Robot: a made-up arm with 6 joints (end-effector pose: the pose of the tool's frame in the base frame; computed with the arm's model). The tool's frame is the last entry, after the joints. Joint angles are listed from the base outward.
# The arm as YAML. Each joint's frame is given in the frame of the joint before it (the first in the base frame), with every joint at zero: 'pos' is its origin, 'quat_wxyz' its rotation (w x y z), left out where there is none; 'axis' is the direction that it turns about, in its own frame. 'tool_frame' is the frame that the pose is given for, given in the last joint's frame.
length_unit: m
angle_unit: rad
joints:
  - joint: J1
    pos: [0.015, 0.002, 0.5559]
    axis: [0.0, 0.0, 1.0]
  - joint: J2
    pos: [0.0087, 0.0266, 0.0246]
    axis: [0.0, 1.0, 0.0]
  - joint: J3
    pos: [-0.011, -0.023, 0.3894]
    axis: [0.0, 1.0, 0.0]
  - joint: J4
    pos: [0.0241, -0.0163, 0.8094]
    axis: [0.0, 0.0, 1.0]
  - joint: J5
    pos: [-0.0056, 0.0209, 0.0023]
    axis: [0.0, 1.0, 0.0]
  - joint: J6
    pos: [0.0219, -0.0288, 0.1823]
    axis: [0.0, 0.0, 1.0]
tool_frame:
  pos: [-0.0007, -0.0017, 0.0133]
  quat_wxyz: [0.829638, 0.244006, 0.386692, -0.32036]
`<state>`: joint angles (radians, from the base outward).
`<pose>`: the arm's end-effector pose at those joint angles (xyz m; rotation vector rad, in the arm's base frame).
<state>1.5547 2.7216 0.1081 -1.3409 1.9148 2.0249</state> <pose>0.2011 0.3458 -0.4761 0.0605 1.6626 -2.1236</pose>
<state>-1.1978 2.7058 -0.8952 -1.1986 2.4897 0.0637</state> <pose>0.2066 -0.7778 0.0307 -0.4866 -0.4960 -0.3075</pose>
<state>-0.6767 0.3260 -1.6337 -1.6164 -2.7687 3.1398</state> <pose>-0.3112 0.3736 1.1404 -0.8624 1.3943 -2.6046</pose>
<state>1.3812 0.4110 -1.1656 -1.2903 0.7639 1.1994</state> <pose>0.0840 -0.4663 1.6627 0.5388 1.3134 1.1048</pose>
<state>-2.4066 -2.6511 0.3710 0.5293 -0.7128 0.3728</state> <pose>0.5972 0.6363 -0.4571 -1.9699 -0.5608 -1.0408</pose>
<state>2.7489 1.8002 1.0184 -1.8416 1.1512 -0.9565</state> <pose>-0.5592 0.4402 -0.3149 0.4833 -1.8558 -1.2197</pose>
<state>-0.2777 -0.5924 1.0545 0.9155 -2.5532 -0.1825</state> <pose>0.0133 -0.1252 1.5104 1.7193 -0.8930 0.3437</pose>
